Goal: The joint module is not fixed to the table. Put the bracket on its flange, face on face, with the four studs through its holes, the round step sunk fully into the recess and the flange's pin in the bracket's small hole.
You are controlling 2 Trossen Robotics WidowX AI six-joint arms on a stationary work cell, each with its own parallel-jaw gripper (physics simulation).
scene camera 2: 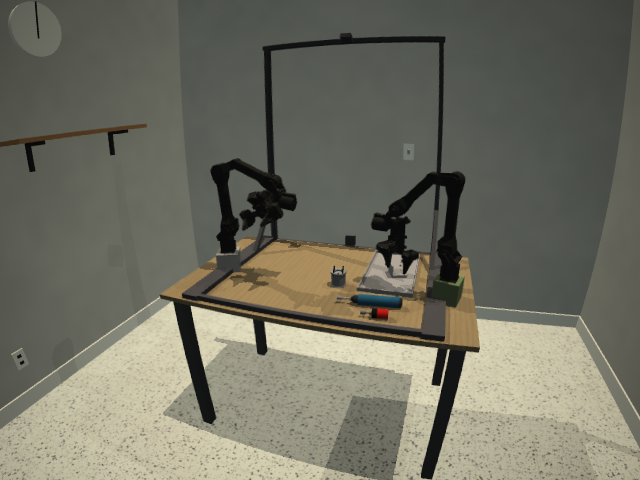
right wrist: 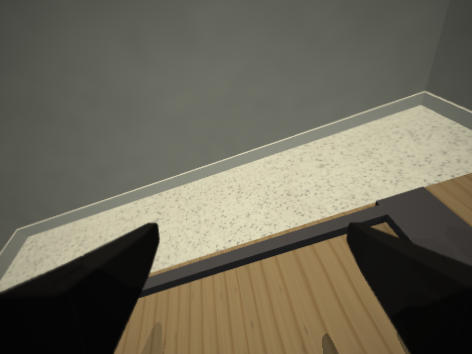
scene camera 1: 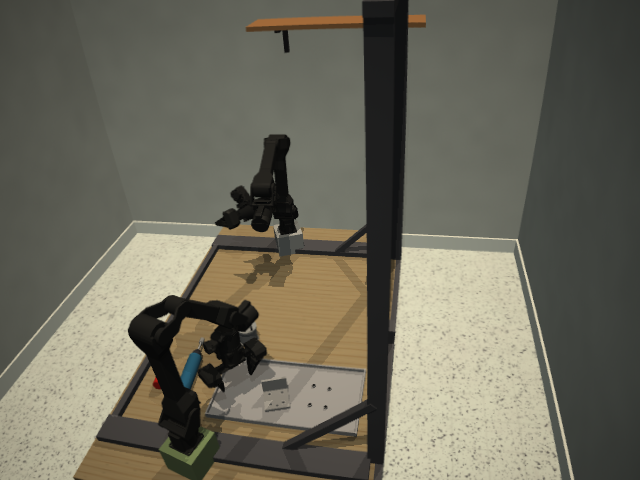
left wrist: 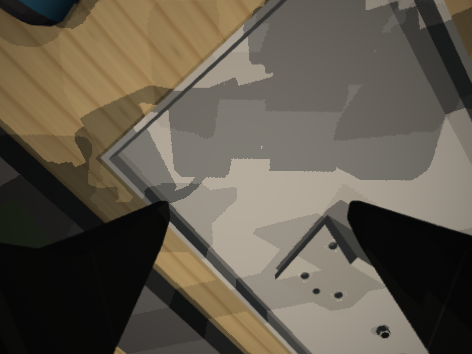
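Where they show: left gripper, fingertip midpoint: (scene camera 2: 396,270) (scene camera 1: 237,382) (left wrist: 258,209); right gripper, fingertip midpoint: (scene camera 2: 251,228) (right wrist: 253,231) (scene camera 1: 222,220); left arm's base at its link origin: (scene camera 2: 449,278) (scene camera 1: 186,441); right arm's base at its link origin: (scene camera 2: 228,250) (scene camera 1: 287,229).
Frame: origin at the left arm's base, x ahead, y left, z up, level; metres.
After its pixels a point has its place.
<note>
The bracket (scene camera 1: 278,398) {y -0.113, x 0.251, z -0.072 m} (left wrist: 320,272) {y -0.103, x 0.238, z -0.072 m}, a pale L-shaped plate with holes and one raised wall, lies in the grey tray (scene camera 1: 346,379) {y -0.259, x 0.394, z -0.084 m} (scene camera 2: 373,287) {y 0.055, x 0.290, z -0.084 m} (left wrist: 240,200) {y -0.024, x 0.201, z -0.084 m}. The joint module (scene camera 1: 249,330) {y 0.075, x 0.416, z -0.026 m} (scene camera 2: 338,277) {y 0.119, x 0.414, z -0.042 m}, a grey cylinder with studs pointing up, stands on the table beside the tray; the left arm partly hides it in scene camera 1. My left gripper (scene camera 1: 237,380) {y -0.005, x 0.220, z -0.019 m} (scene camera 2: 397,269) {y -0.005, x 0.220, z -0.019 m} (left wrist: 258,209) {y -0.005, x 0.220, z -0.019 m} is open and empty, pointing down over the tray; its right-hand finger in the left wrist view is beside the bracket's wall. My right gripper (scene camera 2: 253,225) {y 0.312, x 0.677, z 0.174 m} (right wrist: 253,231) {y 0.312, x 0.677, z 0.174 m} is open and empty, raised away from both parts.
Several small dark nuts (scene camera 1: 329,388) {y -0.228, x 0.342, z -0.078 m} (left wrist: 383,331) {y -0.195, x 0.271, z -0.079 m} lie in the tray beyond the bracket. A blue screwdriver (scene camera 1: 191,367) {y 0.171, x 0.233, z -0.049 m} (scene camera 2: 379,300) {y 0.188, x 0.204, z -0.055 m} and a red one (scene camera 1: 156,383) {y 0.240, x 0.147, z -0.061 m} (scene camera 2: 381,313) {y 0.258, x 0.165, z -0.061 m} lie beside the tray. A black frame post (scene camera 1: 379,206) {y -0.428, x 0.175, z 0.650 m} rises at the table's edge, with a slanted brace (scene camera 1: 330,426) {y -0.325, x 0.146, z 0.055 m}.
</note>
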